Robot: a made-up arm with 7 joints.
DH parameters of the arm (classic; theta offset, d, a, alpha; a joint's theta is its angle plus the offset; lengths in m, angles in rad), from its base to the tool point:
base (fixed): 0 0 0 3.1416
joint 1: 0.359 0 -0.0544 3.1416
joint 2: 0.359 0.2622 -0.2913 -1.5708
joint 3: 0 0.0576 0.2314 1.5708
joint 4: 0 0.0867 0.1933 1.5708
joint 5: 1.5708 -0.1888 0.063 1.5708
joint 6: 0 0.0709 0.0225 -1.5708
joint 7: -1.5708 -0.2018 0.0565 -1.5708
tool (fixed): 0 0.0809 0 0
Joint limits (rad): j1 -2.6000..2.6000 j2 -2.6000..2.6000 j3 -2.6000..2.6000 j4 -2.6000..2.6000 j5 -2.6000..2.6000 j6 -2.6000..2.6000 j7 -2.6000..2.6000
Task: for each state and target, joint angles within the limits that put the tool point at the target. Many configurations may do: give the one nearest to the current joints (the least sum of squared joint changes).
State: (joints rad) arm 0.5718 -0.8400 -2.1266 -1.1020 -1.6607 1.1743 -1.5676
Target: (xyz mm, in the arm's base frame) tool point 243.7 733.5 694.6
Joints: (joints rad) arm 1.0563 -1.3245 -2.4514 -1.4068 -1.7157 1.3737 -1.4986
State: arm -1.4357 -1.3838 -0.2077 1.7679 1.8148 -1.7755 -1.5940
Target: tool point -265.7 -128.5 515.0
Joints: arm -1.9964 -0.9232 0.0565 2.0947 2.1373 -2.0379 -1.7327
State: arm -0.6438 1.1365 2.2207 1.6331 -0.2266 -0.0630 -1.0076
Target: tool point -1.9 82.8 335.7
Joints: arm -0.5655 1.4595 2.1570 2.6000 0.1125 0.2333 -0.7788
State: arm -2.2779 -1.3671 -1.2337 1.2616 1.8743 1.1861 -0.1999
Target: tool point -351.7 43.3 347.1
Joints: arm -1.7581 -1.9425 -1.0873 1.0107 1.9938 1.3279 -0.1161
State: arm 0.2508 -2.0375 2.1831 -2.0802 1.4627 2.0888 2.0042
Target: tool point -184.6 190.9 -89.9
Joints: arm -0.5074 -1.3941 1.9060 -2.3205 1.1136 1.9564 2.0870
